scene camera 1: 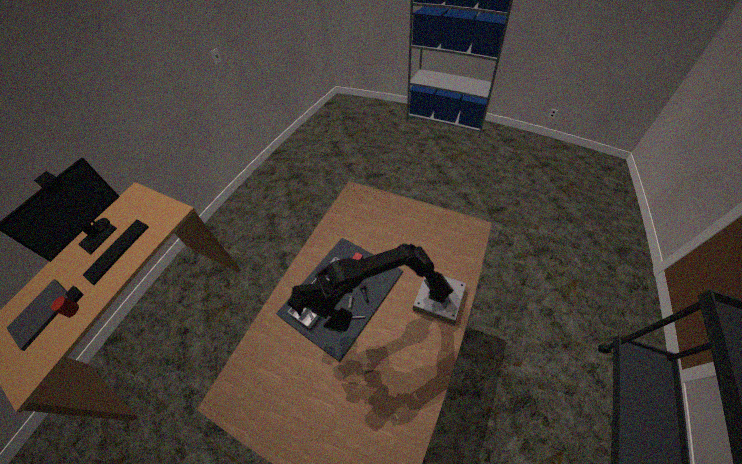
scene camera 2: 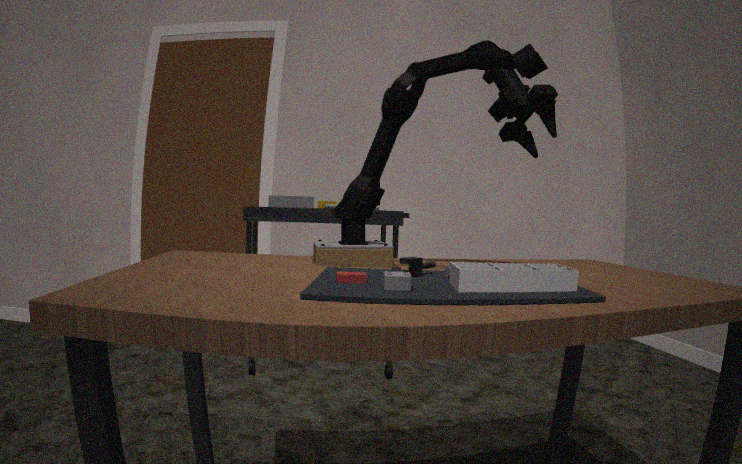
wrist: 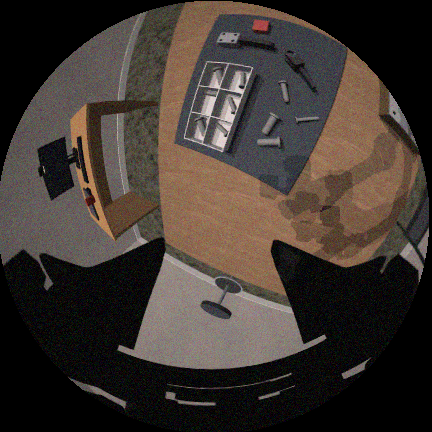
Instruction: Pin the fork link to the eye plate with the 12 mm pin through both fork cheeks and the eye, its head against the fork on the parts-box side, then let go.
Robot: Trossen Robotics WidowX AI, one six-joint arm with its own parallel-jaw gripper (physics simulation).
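Frame: origin at the arm's base, x back, y left, z down, level; centimetres.
Seen in the pictures: gripper, fingertip midpoint: (scene camera 1: 312, 320) (scene camera 2: 545, 147) (wrist: 219, 245); arm's base, origin of the base link: (scene camera 1: 438, 294) (scene camera 2: 353, 243).
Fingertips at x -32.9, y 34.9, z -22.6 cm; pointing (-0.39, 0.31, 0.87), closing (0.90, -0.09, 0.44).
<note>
Pixels of each thing's top centre, then the offset from my fingertips to it. Level surfaces: height alone.
- grey plate with holes, middle of its top: (scene camera 2: 397, 273) (wrist: 227, 36) dx -13.2, dy -32.9, dz +23.9 cm
- dark fork link, middle of its top: (scene camera 2: 418, 257) (wrist: 301, 65) (scene camera 1: 363, 288) dx +3.3, dy -25.8, dz +22.9 cm
- white parts box, middle of its top: (scene camera 2: 514, 266) (wrist: 214, 101) (scene camera 1: 313, 299) dx -13.1, dy -13.0, dz +22.8 cm
- dark mat, its level: dz +26.3 cm
- wooden table, its level: dz +27.3 cm
- red block, middle of its top: (scene camera 2: 351, 273) (scene camera 1: 356, 257) dx -6.3, dy -39.2, dz +24.8 cm
My gripper (scene camera 2: 546, 146) (wrist: 219, 245) is open and empty, high above the table. In the wrist view a grey plate with holes (wrist: 228, 38), seemingly the eye plate, lies on the mat with a dark bar beside it; the plate also shows in scene camera 2 (scene camera 2: 397, 280). The dark fork link (wrist: 296, 61) (scene camera 2: 415, 265) lies apart from it. Several loose pins lie on the mat: a slim one (wrist: 307, 119), a medium one (wrist: 284, 91), a thick one (wrist: 271, 123) and another (wrist: 269, 142). I cannot tell which is 12 mm. The white parts box (wrist: 242, 114) (scene camera 2: 514, 279) holds more pins in its compartments.
The dark mat (wrist: 325, 55) (scene camera 2: 350, 294) lies on the wooden table (wrist: 215, 200) (scene camera 1: 415, 218) (scene camera 2: 218, 284). A red block (wrist: 261, 26) (scene camera 2: 351, 277) (scene camera 1: 357, 256) lies near the grey plate. The arm's base plate (scene camera 1: 426, 309) stands at the table's side. Arm shadows fall on the table.
</note>
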